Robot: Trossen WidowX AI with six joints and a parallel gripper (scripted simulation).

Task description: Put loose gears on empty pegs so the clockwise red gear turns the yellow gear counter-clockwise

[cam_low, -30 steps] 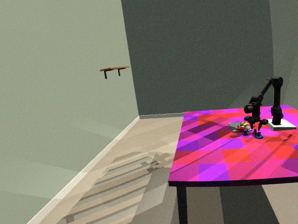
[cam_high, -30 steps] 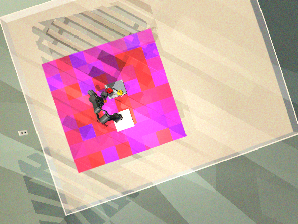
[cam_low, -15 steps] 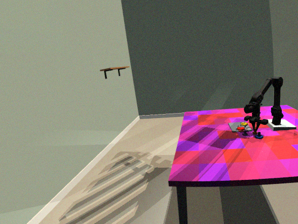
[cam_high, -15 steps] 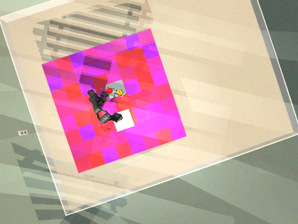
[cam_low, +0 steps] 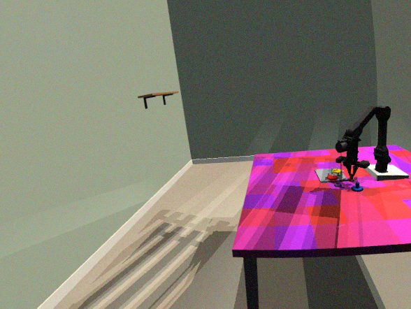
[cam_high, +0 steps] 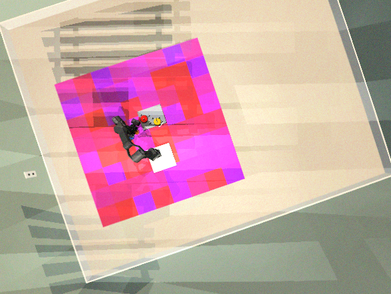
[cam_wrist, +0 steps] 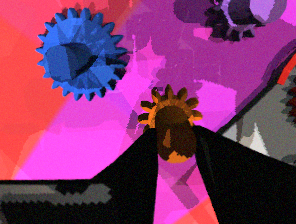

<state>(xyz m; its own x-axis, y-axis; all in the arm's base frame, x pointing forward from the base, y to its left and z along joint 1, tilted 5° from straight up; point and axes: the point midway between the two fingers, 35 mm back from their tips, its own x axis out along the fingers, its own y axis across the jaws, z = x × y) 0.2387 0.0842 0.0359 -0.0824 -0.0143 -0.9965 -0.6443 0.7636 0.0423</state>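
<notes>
Right now the red gear is 100 mm to the right of my gripper tip, 80 mm ahead of it and 40 mm below it. The rest, counted from my gripper tip: orange gear: 10 mm below; then purple gear: 80 mm ahead, 40 mm below; then blue gear: 70 mm to the left, 40 mm below, 10 mm behind.
</notes>
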